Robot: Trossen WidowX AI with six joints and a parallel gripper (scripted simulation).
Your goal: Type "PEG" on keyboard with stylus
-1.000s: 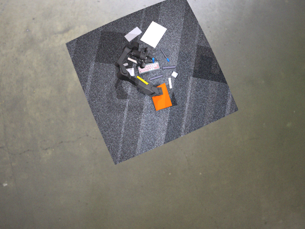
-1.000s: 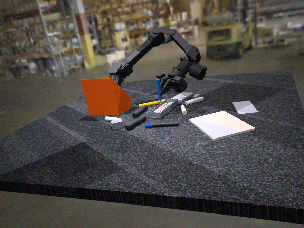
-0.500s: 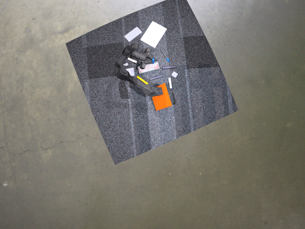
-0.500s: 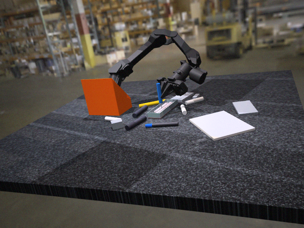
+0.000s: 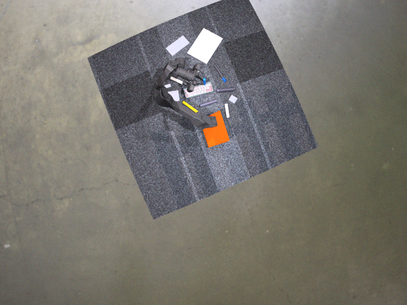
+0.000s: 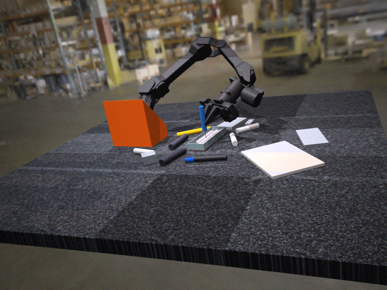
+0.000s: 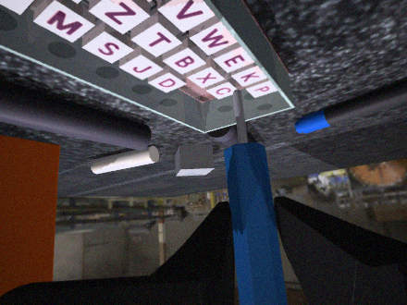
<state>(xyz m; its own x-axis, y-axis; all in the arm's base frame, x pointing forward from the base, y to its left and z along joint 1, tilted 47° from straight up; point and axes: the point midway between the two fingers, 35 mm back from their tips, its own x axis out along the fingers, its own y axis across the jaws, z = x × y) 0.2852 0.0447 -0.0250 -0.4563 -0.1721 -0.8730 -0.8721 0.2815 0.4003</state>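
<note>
Now: the yellow cylinder 130 mm behind my gripper tip, 130 mm to the left of it and 80 mm below it. From my gripper tip the other things lie so: blue-capped pen 40 mm ahead, 140 mm to the right, 80 mm below; then small grey block 140 mm behind, 170 mm to the right, 70 mm below; then stylus 10 mm below.
</note>
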